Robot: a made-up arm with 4 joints. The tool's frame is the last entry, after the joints. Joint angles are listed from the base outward.
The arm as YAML. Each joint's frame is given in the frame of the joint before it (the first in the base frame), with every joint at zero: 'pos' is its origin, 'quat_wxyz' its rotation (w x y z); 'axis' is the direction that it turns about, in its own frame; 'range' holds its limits. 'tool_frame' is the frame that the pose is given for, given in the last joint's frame.
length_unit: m
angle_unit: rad
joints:
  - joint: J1
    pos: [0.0, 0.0, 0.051]
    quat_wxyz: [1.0, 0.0, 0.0, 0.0]
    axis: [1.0, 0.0, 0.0]
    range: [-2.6, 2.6]
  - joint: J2
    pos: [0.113, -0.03, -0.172]
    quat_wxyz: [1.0, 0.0, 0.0, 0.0]
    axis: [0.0, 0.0, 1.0]
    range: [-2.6, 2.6]
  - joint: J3
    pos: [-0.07, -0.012, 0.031]
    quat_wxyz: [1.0, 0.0, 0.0, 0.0]
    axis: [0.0, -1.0, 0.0]
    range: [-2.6, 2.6]
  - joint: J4
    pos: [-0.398, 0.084, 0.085]
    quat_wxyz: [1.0, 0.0, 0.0, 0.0]
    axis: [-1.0, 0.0, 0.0]
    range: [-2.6, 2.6]
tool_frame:
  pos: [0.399, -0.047, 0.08]
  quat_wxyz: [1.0, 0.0, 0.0, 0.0]
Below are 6 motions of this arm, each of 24 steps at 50 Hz.
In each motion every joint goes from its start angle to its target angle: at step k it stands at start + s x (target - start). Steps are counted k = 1, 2, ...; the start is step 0. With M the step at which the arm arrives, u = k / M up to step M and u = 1 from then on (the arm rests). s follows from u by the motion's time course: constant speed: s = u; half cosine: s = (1 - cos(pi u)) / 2; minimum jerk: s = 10 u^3 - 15 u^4 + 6 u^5.
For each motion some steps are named. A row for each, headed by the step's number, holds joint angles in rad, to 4 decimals.
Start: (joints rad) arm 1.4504 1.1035 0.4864 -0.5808
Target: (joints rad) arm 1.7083 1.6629 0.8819 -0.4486
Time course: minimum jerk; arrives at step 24
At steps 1, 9, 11, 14, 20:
1: 1.4506 1.1039 0.4867 -0.5807
9: 1.5214 1.2575 0.5952 -0.5444
11: 1.5593 1.3397 0.6534 -0.5250
14: 1.6189 1.4690 0.7448 -0.4944
20: 1.6991 1.6430 0.8679 -0.4533

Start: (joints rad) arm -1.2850 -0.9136 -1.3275 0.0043
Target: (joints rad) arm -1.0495 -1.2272 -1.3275 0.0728
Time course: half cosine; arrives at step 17
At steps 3, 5, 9, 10, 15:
3: -1.2674 -0.9371 -1.3275 0.0094
5: -1.2382 -0.9759 -1.3275 0.0179
9: -1.1564 -1.0849 -1.3275 0.0417
10: -1.1350 -1.1133 -1.3275 0.0479
15: -1.0575 -1.2166 -1.3275 0.0705

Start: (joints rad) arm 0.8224 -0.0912 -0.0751 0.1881
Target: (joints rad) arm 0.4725 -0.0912 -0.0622 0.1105
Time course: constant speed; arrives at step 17
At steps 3, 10, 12, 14, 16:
3: 0.7607 -0.0912 -0.0728 0.1744
10: 0.6166 -0.0912 -0.0675 0.1425
12: 0.5754 -0.0912 -0.0660 0.1333
14: 0.5342 -0.0912 -0.0645 0.1242
16: 0.4931 -0.0912 -0.0630 0.1151

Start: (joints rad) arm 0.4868 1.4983 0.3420 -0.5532
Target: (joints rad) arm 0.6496 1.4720 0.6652 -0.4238
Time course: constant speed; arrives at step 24
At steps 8, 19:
8: 0.5411 1.4895 0.4497 -0.5101
19: 0.6157 1.4775 0.5979 -0.4508

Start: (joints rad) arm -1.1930 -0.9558 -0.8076 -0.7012
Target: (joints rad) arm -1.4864 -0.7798 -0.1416 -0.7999
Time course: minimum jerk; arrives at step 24
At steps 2, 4, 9, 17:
2: -1.1945 -0.9549 -0.8042 -0.7017
4: -1.2034 -0.9496 -0.7840 -0.7047
9: -1.2737 -0.9074 -0.6243 -0.7284
17: -1.4417 -0.8066 -0.2430 -0.7849

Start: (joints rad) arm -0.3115 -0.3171 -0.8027 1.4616
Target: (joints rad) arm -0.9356 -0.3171 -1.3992 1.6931
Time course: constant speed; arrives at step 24
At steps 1, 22, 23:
1: -0.3375 -0.3171 -0.8276 1.4712
22: -0.8836 -0.3171 -1.3495 1.6738
23: -0.9096 -0.3171 -1.3743 1.6835

